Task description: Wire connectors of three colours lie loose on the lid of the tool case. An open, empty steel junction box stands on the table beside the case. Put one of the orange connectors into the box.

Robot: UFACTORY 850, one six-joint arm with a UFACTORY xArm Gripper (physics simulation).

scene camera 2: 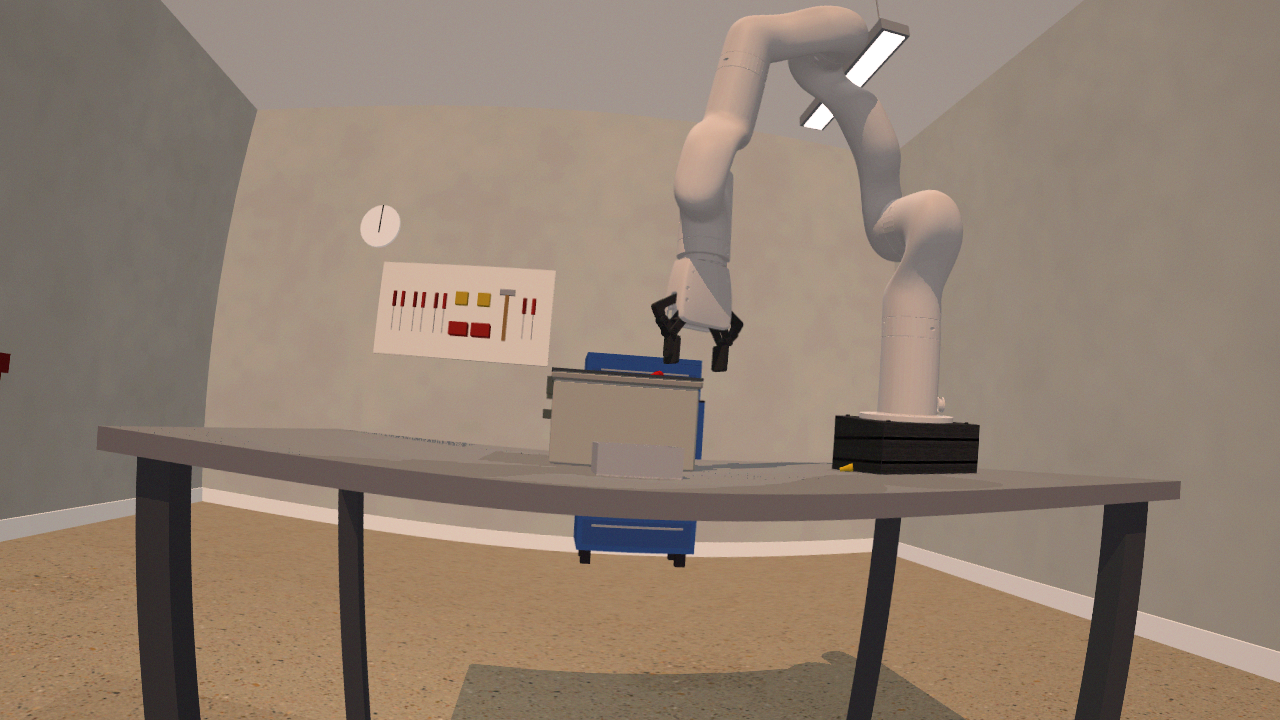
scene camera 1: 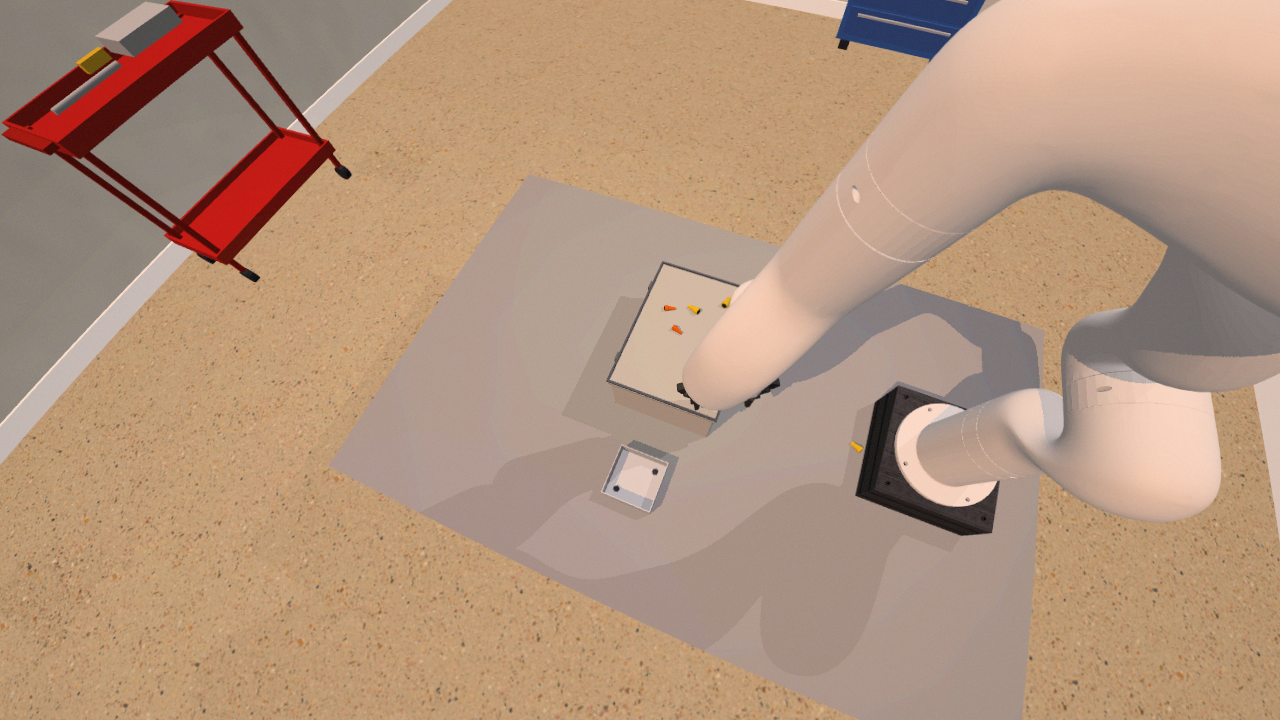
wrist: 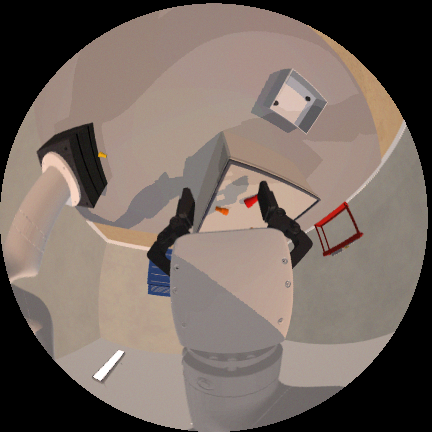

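My gripper (scene camera 2: 695, 364) (wrist: 224, 190) is open and empty above the right front part of the tool case (scene camera 1: 648, 362) (scene camera 2: 622, 420) (wrist: 290, 194). One orange connector (wrist: 222, 211) lies on the lid, seen between the fingers in the wrist view; the arm hides it in scene camera 1. A red connector (scene camera 2: 657, 373) (wrist: 251, 201) lies beside it, near one finger in the wrist view. Two other orange connectors (scene camera 1: 668, 308) (scene camera 1: 676, 329) lie farther back on the lid. The open, empty junction box (scene camera 1: 636, 479) (scene camera 2: 637, 460) (wrist: 292, 102) stands in front of the case.
Yellow connectors (scene camera 1: 694, 308) (scene camera 1: 725, 302) lie on the back of the lid. Another yellow connector (scene camera 1: 856, 445) (scene camera 2: 846, 467) (wrist: 102, 155) lies on the table by the black robot base (scene camera 2: 905, 445) (wrist: 85, 162). The case's raised walls stand between the lid and the lower box.
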